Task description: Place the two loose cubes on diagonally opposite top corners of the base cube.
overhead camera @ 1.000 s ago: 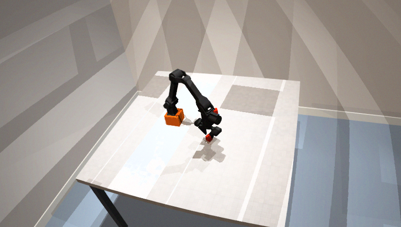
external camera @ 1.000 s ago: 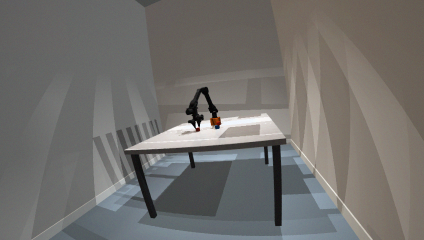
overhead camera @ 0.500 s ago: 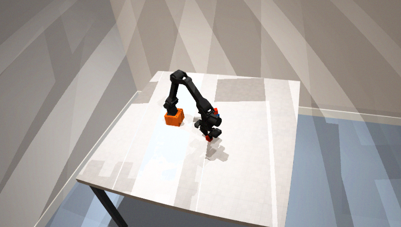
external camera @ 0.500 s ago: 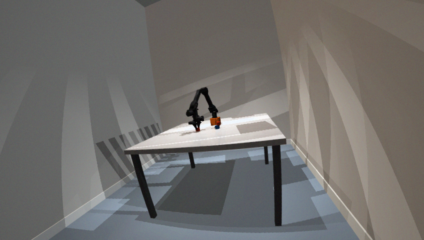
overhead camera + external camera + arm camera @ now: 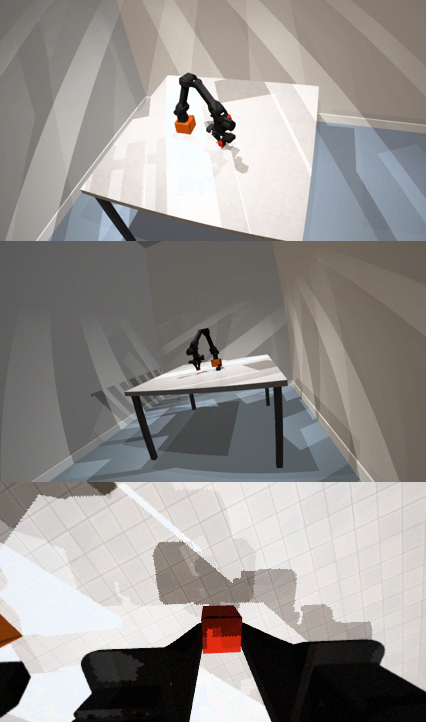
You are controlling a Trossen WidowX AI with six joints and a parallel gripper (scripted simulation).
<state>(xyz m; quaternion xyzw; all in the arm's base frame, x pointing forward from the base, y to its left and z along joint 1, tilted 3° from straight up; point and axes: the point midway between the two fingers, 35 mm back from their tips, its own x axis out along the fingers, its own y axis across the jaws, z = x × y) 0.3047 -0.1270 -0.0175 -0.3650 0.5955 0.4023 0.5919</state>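
My gripper tip is now 10 mm past the blue cube, 210 mm to the right of it and 30 mm above it. Round my gripper tip: red cube (right at my gripper tip).
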